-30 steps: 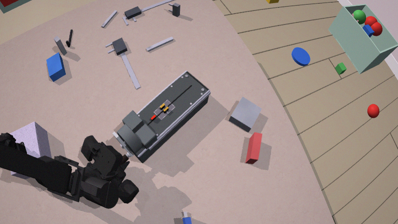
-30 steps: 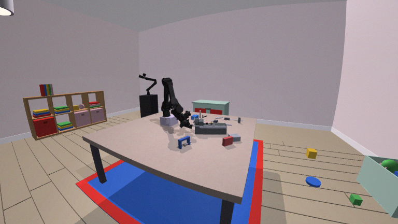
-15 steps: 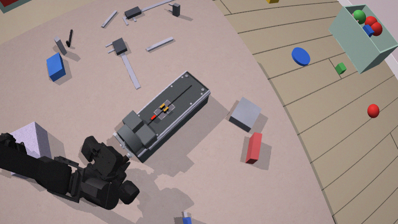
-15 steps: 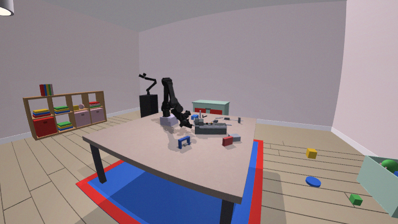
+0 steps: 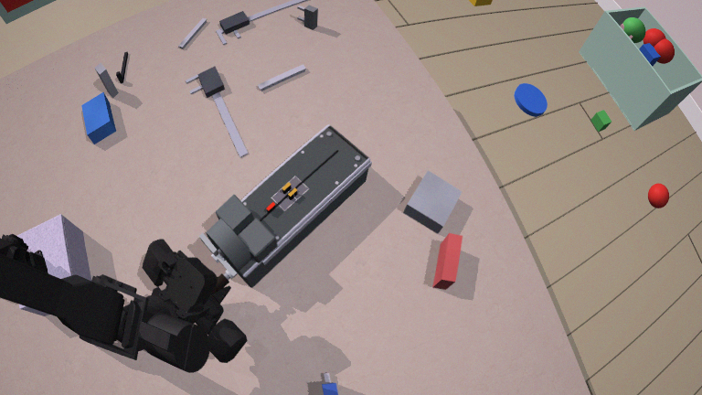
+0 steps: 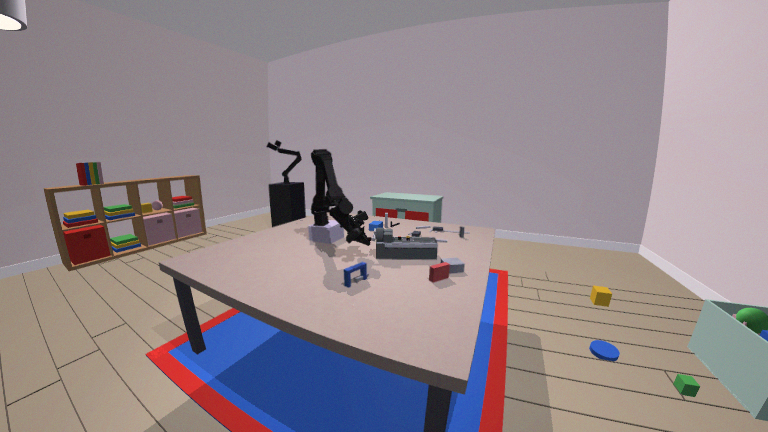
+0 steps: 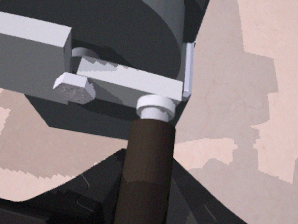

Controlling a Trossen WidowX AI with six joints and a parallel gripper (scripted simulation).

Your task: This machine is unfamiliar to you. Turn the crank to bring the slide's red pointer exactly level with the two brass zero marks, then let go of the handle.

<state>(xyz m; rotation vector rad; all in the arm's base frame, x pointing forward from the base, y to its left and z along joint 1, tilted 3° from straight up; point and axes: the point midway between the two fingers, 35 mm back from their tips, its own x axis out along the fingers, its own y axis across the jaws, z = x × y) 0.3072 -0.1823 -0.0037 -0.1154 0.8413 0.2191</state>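
Right now my gripper tip is 120 mm short of the red pointer, 60 mm to the right of it and 20 mm below it. Also, from my gripper tip: dark brown crank handle 20 mm behind, 20 mm above; red block 310 mm ahead, 140 mm to the right, 30 mm below; grey block 350 mm ahead, 40 mm to the right, 40 mm below.
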